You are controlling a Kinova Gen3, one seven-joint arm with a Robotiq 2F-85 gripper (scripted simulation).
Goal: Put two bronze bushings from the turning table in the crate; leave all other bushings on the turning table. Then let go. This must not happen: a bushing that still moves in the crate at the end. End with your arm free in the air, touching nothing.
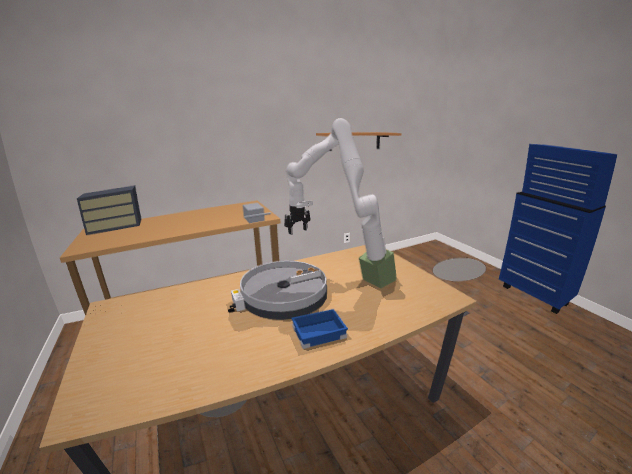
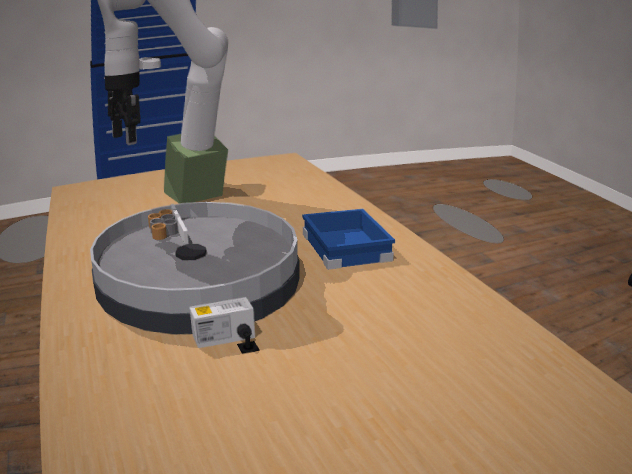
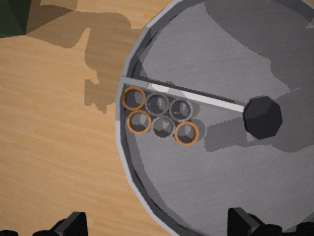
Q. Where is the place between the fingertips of my gripper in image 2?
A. At 124,140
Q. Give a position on a grey turning table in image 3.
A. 250,160
